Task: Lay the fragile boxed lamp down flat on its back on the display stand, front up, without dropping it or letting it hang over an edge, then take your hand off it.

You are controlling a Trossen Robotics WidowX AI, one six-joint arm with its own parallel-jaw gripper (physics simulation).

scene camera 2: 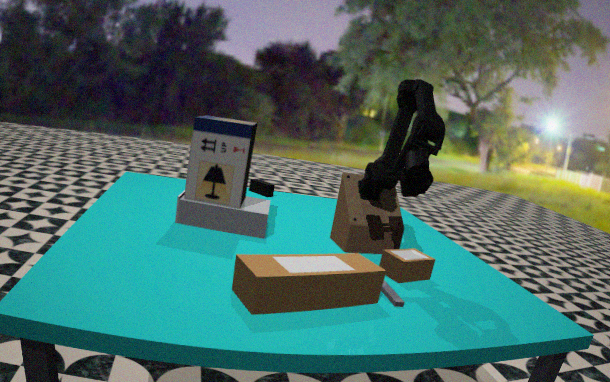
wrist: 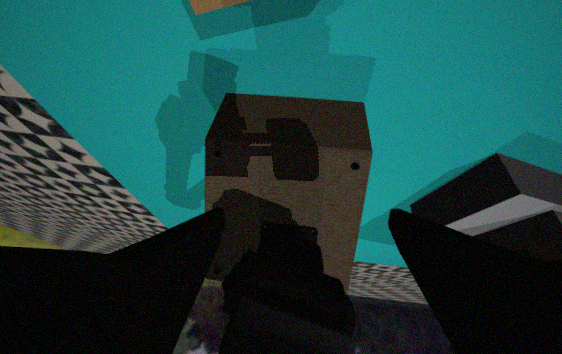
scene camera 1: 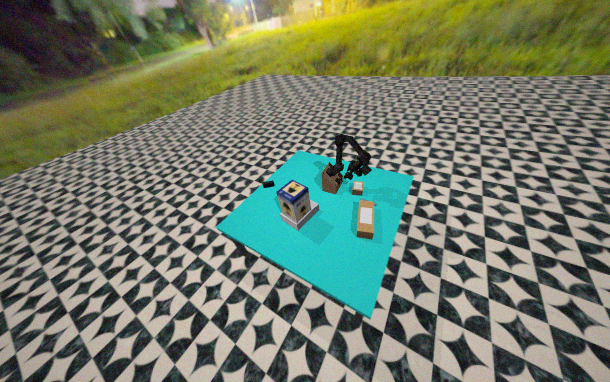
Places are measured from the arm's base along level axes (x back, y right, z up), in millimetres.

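Pixels of known places: gripper, between the fingertips: (scene camera 2: 388, 195) (wrist: 305, 216); arm's base, origin of its link: (scene camera 2: 368, 191) (wrist: 287, 249) (scene camera 1: 329, 172).
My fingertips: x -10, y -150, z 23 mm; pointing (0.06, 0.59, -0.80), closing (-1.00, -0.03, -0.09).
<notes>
Ahead of a thing's pixels: the offset from my fingertips to its top centre. Level surfaces: height alone.
The boxed lamp (scene camera 1: 295, 202) (scene camera 2: 220, 162), white with a blue top band and lamp pictures, stands upright on the display stand (scene camera 1: 314, 211) (scene camera 2: 222, 218). The stand is a low light-grey block, and part of its top shows bare beside the box. Part of the stand (wrist: 500, 212) also shows at the right edge of the wrist view, with a dark shape on it. My gripper (scene camera 1: 352, 174) (wrist: 305, 216) is open and empty, folded close to the arm's own base and well apart from the boxed lamp. Its fingers are hard to make out in scene camera 2's view.
The arm stands on a brown wedge-shaped block (scene camera 1: 330, 184) (scene camera 2: 350, 225) (wrist: 337, 200). A small brown carton {dx +46, dy -104, dz -133 mm} (scene camera 1: 357, 192) (scene camera 2: 406, 270) and a long brown carton {dx -275, dy -254, dz -113 mm} (scene camera 1: 365, 234) (scene camera 2: 315, 292) lie on the turquoise table {dz -193 mm} (scene camera 1: 320, 265). A grey bar {dx -67, dy -231, dz -182 mm} (scene camera 2: 393, 295) and a small black block {dx -193, dy +727, dz -144 mm} (scene camera 1: 268, 184) (scene camera 2: 262, 188) also show.
</notes>
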